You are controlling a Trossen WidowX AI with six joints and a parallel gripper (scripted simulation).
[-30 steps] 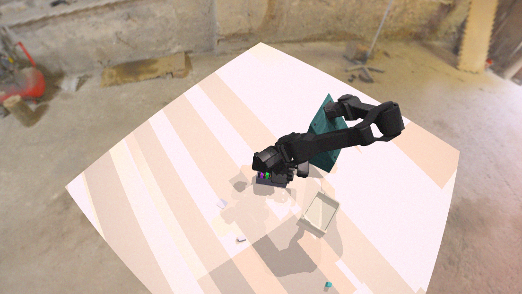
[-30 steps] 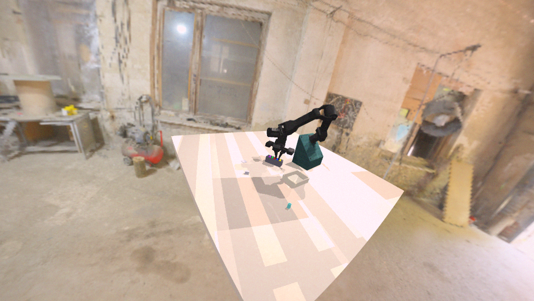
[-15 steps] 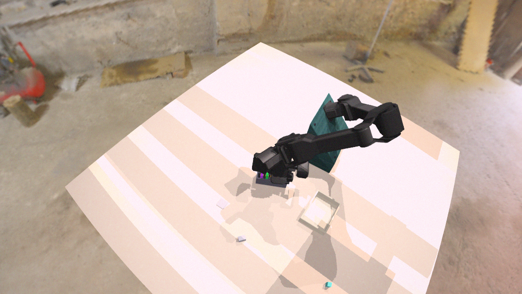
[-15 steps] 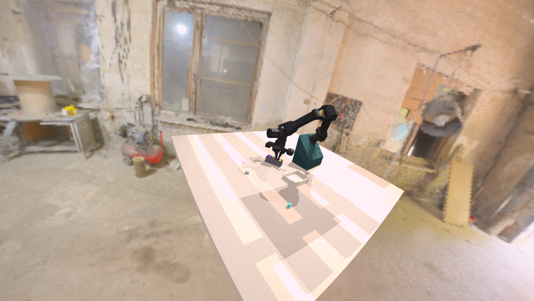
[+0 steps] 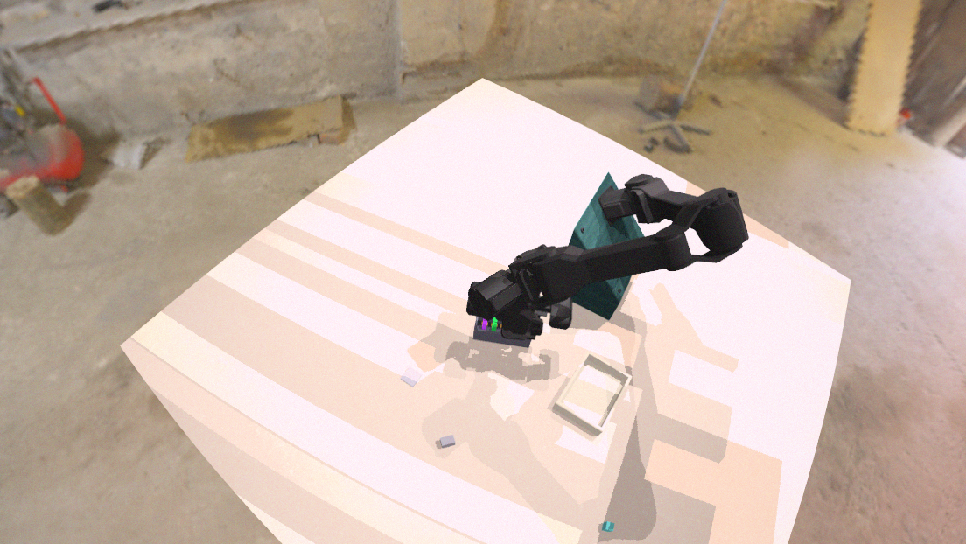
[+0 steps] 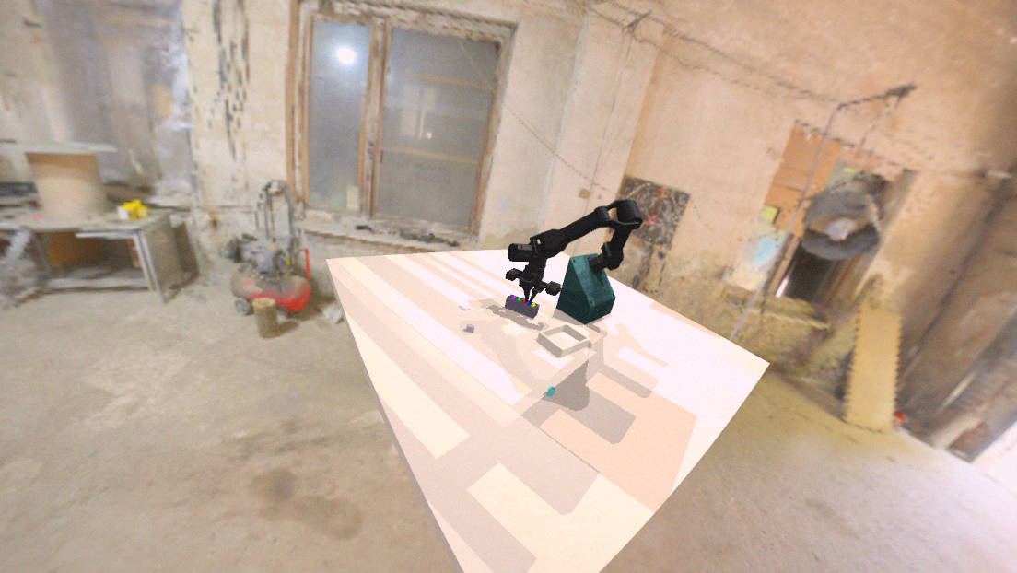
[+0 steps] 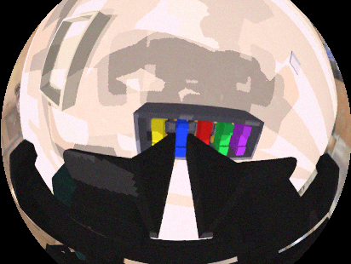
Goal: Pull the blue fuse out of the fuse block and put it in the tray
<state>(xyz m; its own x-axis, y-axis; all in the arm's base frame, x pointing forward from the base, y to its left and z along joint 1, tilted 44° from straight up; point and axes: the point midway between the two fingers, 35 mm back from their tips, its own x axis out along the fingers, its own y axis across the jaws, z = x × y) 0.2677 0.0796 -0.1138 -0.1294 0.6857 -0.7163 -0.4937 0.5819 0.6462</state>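
The pale tray is 20 cm to the left of my gripper tip, 3 cm below it and 1 cm ahead of it. Also, from my gripper tip: blue fuse 1 cm below.
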